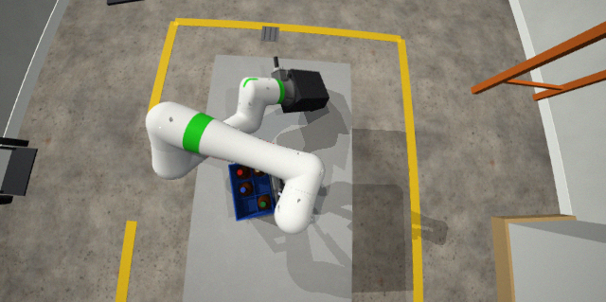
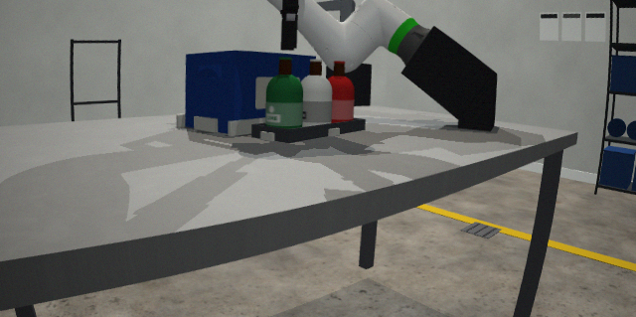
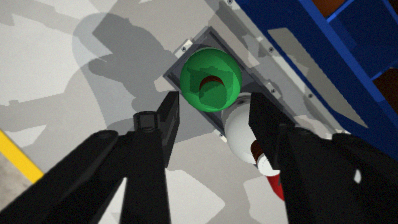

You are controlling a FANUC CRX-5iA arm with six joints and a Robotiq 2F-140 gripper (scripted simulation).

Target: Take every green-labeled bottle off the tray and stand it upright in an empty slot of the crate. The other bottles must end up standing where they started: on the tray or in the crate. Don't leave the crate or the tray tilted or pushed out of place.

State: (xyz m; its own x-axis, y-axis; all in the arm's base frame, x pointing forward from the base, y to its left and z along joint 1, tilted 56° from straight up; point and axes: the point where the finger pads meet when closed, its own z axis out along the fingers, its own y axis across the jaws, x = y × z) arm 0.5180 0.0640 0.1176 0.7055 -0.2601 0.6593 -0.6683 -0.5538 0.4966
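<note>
The green-labeled bottle is 120 mm below my hand. From my hand the other things lie so: dark tray: 190 mm below, 90 mm behind; then white bottle: 120 mm below, 90 mm behind; then red bottle: 180 mm behind, 120 mm below.
</note>
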